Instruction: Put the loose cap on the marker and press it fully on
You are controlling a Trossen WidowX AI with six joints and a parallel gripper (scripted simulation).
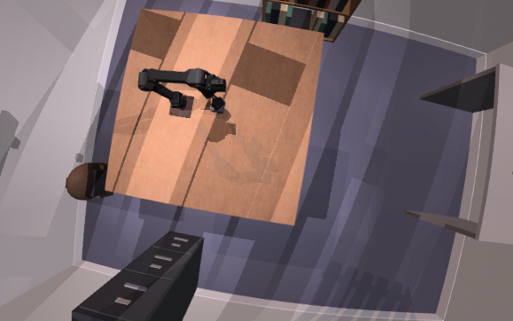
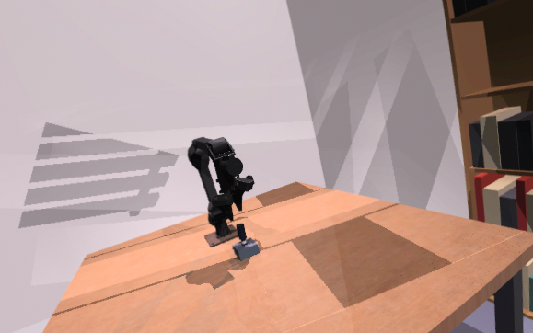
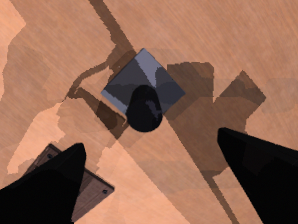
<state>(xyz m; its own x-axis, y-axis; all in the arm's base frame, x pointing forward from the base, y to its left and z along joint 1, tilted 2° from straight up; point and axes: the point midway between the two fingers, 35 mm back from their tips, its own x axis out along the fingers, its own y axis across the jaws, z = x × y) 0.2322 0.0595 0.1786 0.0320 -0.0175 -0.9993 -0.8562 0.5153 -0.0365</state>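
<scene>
The dark marker cap is 6 cm below my gripper tip. The rest, counted from my gripper tip: blue-grey holder block: 13 cm below.
</scene>
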